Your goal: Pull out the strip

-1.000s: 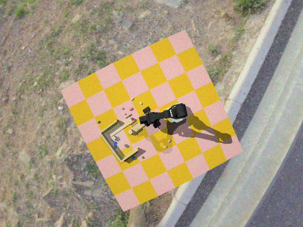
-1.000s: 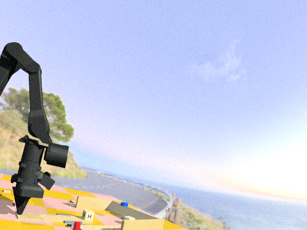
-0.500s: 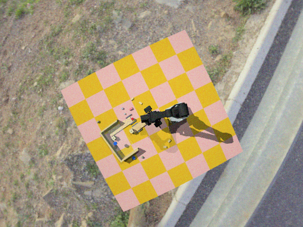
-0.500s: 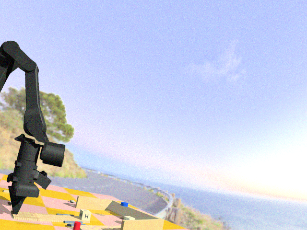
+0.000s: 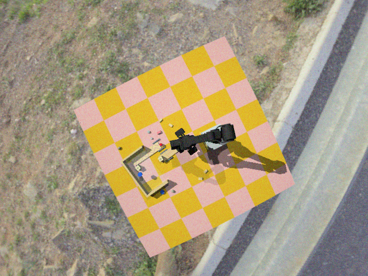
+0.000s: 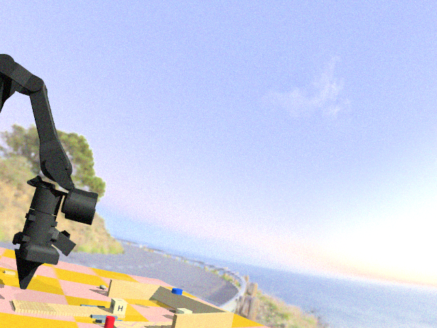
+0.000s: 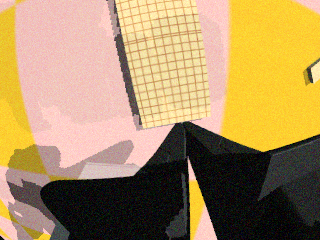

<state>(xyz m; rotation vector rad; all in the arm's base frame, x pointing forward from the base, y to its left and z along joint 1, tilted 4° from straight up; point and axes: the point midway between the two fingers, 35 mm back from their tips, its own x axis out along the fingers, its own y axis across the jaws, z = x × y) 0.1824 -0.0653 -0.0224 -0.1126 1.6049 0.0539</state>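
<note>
The tan gridded strip is 110 mm ahead of my gripper tip, 10 mm to the left of it and 30 mm below it. The rest, counted from my gripper tip: pink block: 140 mm ahead, 150 mm to the right, 30 mm below; then red cylinder: 170 mm ahead, 70 mm to the right, 30 mm below.
</note>
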